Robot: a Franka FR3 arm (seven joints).
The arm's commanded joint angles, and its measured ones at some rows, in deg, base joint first. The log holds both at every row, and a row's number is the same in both.
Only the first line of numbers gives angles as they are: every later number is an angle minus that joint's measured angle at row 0.
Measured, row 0:
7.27 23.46 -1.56 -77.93 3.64 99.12 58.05
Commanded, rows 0 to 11:
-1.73 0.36 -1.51 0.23 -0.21 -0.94 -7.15
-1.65 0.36 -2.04 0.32 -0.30 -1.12 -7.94
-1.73 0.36 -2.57 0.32 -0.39 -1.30 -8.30
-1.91 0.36 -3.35 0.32 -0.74 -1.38 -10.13
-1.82 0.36 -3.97 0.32 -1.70 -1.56 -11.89
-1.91 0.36 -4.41 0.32 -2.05 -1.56 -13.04
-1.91 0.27 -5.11 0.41 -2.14 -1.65 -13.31
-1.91 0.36 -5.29 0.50 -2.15 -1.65 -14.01
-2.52 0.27 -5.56 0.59 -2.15 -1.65 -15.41
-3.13 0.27 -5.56 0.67 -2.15 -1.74 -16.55
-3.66 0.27 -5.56 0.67 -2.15 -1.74 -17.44
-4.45 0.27 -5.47 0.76 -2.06 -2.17 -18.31
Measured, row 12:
-2.06 0.05 -5.87 -0.03 -0.77 -1.35 -14.68
